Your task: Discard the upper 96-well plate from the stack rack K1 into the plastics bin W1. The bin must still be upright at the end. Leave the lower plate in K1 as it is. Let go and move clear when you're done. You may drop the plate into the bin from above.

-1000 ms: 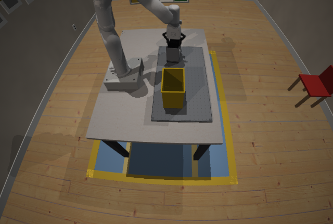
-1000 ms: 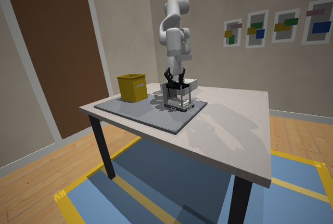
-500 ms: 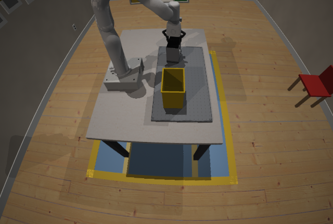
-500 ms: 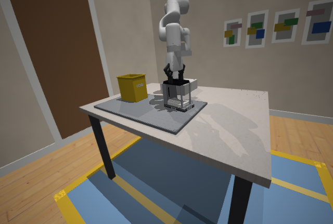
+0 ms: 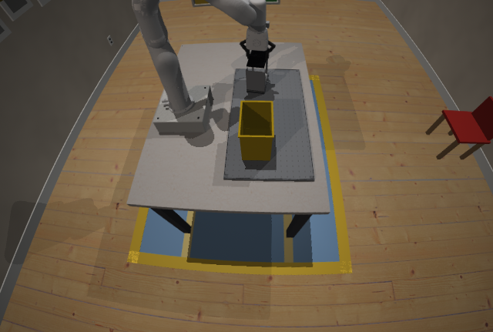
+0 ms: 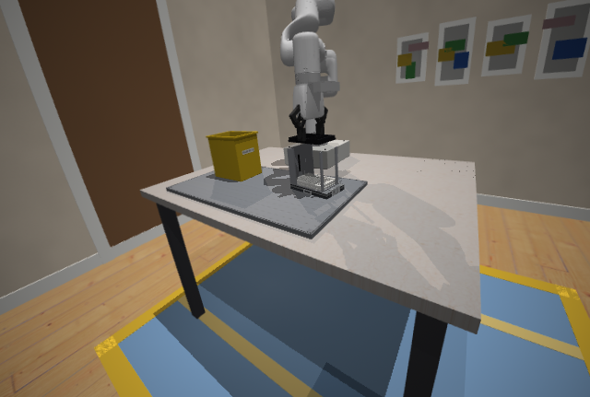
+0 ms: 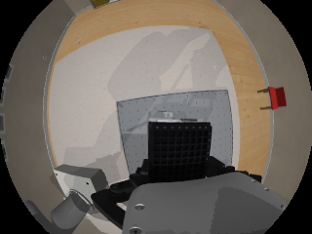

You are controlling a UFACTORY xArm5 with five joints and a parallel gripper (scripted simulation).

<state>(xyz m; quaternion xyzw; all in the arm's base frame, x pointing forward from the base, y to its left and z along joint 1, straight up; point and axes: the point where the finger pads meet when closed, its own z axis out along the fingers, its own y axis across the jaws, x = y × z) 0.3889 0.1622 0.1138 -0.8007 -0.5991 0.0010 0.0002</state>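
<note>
Right now my hand is 39 cm to the left of the yellow plastics bin W1, 9 cm above it and 5 cm past it. From my hand the other things lie so: white well plate: 16 cm below; then dark 96-well plate: 1 cm below.
</note>
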